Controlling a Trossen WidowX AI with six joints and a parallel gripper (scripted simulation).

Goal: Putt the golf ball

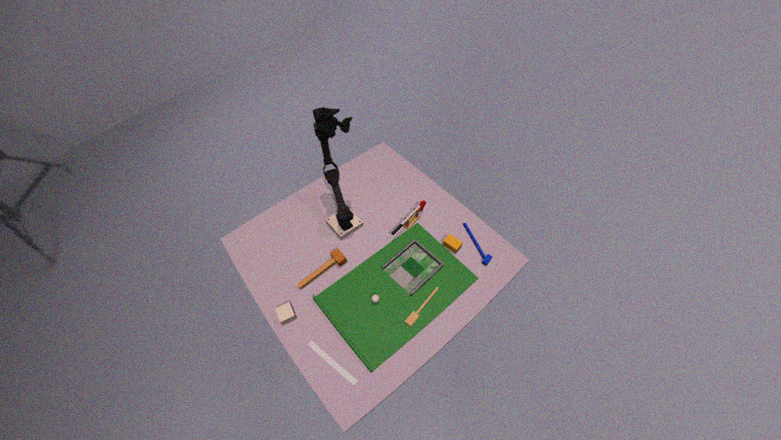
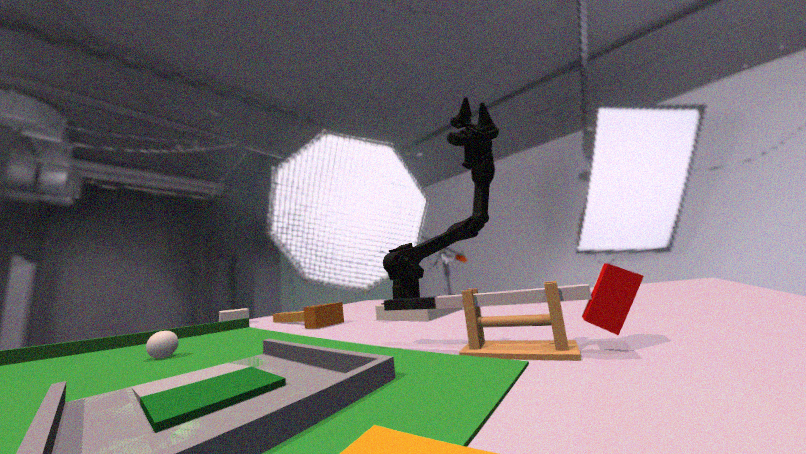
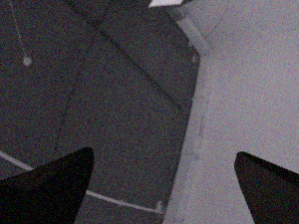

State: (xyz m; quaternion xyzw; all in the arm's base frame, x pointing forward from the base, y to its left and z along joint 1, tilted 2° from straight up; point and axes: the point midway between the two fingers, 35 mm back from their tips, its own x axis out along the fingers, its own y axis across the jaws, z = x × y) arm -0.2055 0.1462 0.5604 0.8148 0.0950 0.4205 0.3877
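Now: the red putter 37 cm ahead of my gripper tip, 14 cm to the left of it and 55 cm below it. From my gripper tip the other things lie so: green turf: 67 cm ahead, 16 cm to the right, 60 cm below; then wooden stand: 37 cm ahead, 16 cm to the left, 57 cm below; then orange block: 64 cm ahead, 24 cm to the left, 58 cm below.
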